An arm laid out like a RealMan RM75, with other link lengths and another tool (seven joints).
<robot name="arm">
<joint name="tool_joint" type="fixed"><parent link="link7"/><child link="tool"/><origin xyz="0.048 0.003 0.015" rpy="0 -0.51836 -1.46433"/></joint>
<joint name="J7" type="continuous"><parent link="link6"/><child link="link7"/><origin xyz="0 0 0.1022" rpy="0 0 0"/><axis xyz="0 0 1"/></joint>
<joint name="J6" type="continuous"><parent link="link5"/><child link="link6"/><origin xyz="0 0 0" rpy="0 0 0"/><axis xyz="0 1 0"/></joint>
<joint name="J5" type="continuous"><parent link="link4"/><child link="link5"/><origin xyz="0 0 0.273" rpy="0 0 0"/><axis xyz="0 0 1"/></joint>
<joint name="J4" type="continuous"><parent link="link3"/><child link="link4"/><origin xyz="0 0 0" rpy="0 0 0"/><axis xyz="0 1 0"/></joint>
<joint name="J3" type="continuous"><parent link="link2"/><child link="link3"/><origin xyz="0 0 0.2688" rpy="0 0 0"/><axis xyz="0 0 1"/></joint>
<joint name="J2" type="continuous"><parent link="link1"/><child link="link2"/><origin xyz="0 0 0" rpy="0 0 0"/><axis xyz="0 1 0"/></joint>
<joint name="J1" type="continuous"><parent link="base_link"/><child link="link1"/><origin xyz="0 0 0.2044" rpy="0 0 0"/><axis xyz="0 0 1"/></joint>
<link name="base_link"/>
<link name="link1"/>
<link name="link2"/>
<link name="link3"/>
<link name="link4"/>
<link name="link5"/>
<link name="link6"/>
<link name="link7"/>
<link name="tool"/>
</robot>
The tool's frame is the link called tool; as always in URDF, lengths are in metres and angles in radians. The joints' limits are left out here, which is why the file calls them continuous.
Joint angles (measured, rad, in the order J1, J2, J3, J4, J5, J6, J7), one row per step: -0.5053 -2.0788 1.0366 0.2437 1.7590 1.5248 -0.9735; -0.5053 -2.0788 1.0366 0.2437 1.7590 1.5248 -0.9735; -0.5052 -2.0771 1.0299 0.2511 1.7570 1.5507 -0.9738; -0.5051 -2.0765 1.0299 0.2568 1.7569 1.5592 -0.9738; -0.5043 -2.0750 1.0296 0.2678 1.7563 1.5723 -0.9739; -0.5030 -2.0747 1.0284 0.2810 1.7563 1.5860 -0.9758; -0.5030 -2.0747 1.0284 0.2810 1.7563 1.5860 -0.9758; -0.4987 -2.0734 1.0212 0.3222 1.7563 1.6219 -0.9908; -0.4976 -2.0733 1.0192 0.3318 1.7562 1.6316 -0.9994; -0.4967 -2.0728 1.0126 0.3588 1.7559 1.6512 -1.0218
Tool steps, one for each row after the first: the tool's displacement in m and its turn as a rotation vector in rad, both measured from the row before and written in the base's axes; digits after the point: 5 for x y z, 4 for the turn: 0.00000 0.00000 0.00000 0.0000 0.0000 0.0000; 0.00198 0.00031 0.00432 -0.0009 -0.0209 -0.0117; 0.00098 0.00039 0.00162 -0.0003 -0.0047 -0.0076; 0.00139 0.00090 0.00312 0.0016 -0.0065 -0.0124; 0.00175 0.00096 0.00304 0.0012 -0.0075 -0.0121; 0.00000 0.00000 0.00000 0.0000 0.0000 0.0000; 0.00466 0.00388 0.00966 0.0046 -0.0194 -0.0260; 0.00113 0.00094 0.00231 -0.0024 -0.0061 -0.0023; 0.00335 0.00376 0.00626 -0.0012 -0.0113 -0.0064
